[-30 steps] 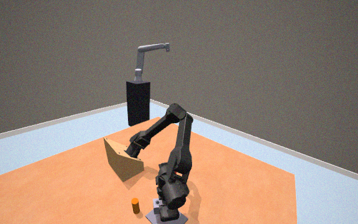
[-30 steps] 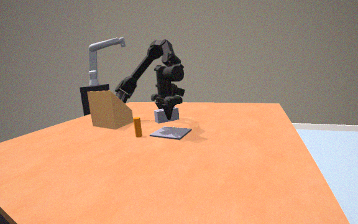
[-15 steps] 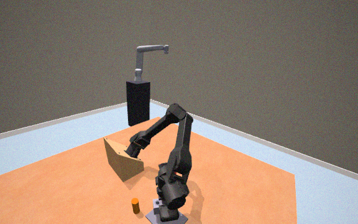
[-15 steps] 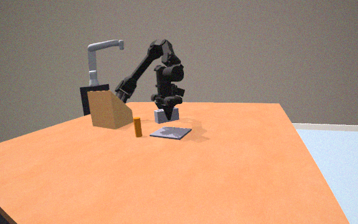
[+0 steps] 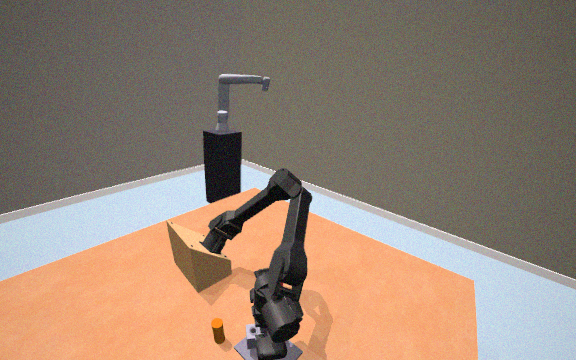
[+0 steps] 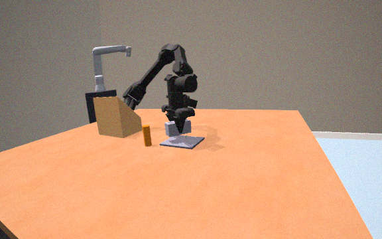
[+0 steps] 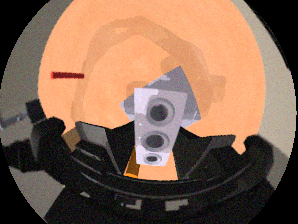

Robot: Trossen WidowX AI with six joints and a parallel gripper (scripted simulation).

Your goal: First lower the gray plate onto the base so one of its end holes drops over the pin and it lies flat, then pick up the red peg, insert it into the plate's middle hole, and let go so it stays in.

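The gray base is 3 cm below my gripper tip, 2 cm ahead of it and 1 cm to the left of it. The rest, counted from my gripper tip: orange cylinder (10 cm behind, 7 cm to the right); red peg (19 cm to the left, 9 cm behind); gray plate (3 cm above).
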